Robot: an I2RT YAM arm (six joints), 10 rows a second.
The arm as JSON. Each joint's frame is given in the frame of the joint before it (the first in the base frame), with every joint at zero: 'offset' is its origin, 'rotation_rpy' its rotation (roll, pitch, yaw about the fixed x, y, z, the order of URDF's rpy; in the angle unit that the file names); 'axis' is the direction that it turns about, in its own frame. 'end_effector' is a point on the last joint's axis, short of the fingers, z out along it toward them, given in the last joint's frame.
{
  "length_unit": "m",
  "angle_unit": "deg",
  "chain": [
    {
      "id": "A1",
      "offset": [
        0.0,
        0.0,
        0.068
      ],
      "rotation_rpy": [
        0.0,
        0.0,
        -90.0
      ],
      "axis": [
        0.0,
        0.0,
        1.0
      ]
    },
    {
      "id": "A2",
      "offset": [
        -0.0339,
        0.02,
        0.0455
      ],
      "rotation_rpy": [
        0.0,
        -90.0,
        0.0
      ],
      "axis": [
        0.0,
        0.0,
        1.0
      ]
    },
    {
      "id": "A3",
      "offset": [
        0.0,
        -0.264,
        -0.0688
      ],
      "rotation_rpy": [
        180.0,
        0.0,
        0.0
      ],
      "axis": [
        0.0,
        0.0,
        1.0
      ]
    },
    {
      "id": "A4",
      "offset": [
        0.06,
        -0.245,
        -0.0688
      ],
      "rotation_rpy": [
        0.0,
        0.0,
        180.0
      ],
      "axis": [
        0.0,
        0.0,
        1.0
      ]
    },
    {
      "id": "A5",
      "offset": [
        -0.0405,
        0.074,
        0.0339
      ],
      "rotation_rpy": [
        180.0,
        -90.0,
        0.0
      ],
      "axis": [
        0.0,
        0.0,
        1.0
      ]
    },
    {
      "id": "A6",
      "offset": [
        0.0,
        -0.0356,
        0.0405
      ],
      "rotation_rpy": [
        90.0,
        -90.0,
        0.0
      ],
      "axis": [
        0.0,
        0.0,
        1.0
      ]
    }
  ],
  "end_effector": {
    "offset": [
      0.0,
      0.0,
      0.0
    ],
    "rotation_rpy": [
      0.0,
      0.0,
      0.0
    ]
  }
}
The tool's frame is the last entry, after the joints.
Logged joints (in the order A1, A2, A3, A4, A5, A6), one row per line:
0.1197, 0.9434, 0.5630, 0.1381, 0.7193, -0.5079
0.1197, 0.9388, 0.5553, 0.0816, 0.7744, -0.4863
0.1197, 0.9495, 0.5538, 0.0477, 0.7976, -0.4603
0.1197, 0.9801, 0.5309, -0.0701, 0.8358, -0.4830
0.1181, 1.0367, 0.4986, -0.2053, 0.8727, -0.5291
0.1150, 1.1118, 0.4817, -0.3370, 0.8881, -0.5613
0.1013, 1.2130, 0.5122, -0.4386, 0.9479, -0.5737
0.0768, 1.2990, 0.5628, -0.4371, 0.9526, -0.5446
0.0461, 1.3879, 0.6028, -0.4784, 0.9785, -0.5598
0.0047, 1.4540, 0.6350, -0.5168, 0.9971, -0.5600
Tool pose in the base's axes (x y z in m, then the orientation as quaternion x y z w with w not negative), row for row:
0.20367, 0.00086, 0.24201, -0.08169, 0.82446, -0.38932, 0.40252
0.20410, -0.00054, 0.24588, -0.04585, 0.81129, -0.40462, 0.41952
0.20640, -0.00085, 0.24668, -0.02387, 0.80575, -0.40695, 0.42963
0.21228, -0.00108, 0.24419, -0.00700, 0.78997, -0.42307, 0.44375
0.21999, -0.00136, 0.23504, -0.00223, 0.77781, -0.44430, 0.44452
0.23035, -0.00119, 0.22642, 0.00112, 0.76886, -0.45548, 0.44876
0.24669, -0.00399, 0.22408, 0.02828, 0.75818, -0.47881, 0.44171
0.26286, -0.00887, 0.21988, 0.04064, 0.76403, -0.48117, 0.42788
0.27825, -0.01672, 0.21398, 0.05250, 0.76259, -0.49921, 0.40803
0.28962, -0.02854, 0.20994, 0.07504, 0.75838, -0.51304, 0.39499
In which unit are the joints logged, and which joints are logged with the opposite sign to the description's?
The joints are logged in radians. Opposite sign: A4.
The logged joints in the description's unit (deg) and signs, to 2 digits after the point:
6.86, 54.05, 32.26, -7.91, 41.21, -29.10
6.86, 53.79, 31.82, -4.68, 44.37, -27.86
6.86, 54.40, 31.73, -2.73, 45.70, -26.37
6.86, 56.16, 30.42, 4.02, 47.89, -27.67
6.77, 59.40, 28.57, 11.76, 50.00, -30.32
6.59, 63.70, 27.60, 19.31, 50.88, -32.16
5.80, 69.50, 29.35, 25.13, 54.31, -32.87
4.40, 74.43, 32.25, 25.04, 54.58, -31.20
2.64, 79.52, 34.54, 27.41, 56.06, -32.07
0.27, 83.31, 36.38, 29.61, 57.13, -32.09

